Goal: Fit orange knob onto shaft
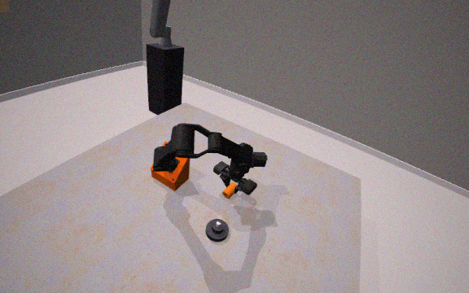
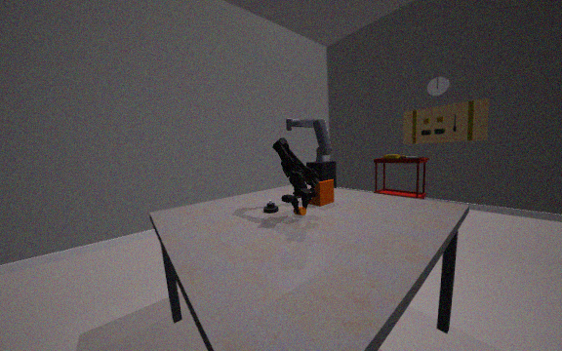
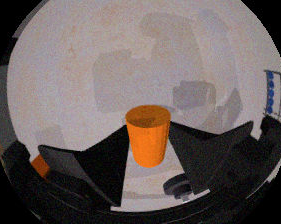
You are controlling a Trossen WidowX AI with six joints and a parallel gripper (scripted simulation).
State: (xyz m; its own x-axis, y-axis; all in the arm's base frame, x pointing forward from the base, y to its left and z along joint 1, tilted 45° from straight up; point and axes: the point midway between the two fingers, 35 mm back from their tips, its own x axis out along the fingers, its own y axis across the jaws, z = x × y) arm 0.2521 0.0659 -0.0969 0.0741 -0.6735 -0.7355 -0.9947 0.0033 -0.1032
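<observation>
My gripper tip is now 19 cm to the left of the round dark pedestal, 6 cm short of it and 1 cm below it. The rest, counted from my gripper tip: orange knob 1 cm above.
</observation>
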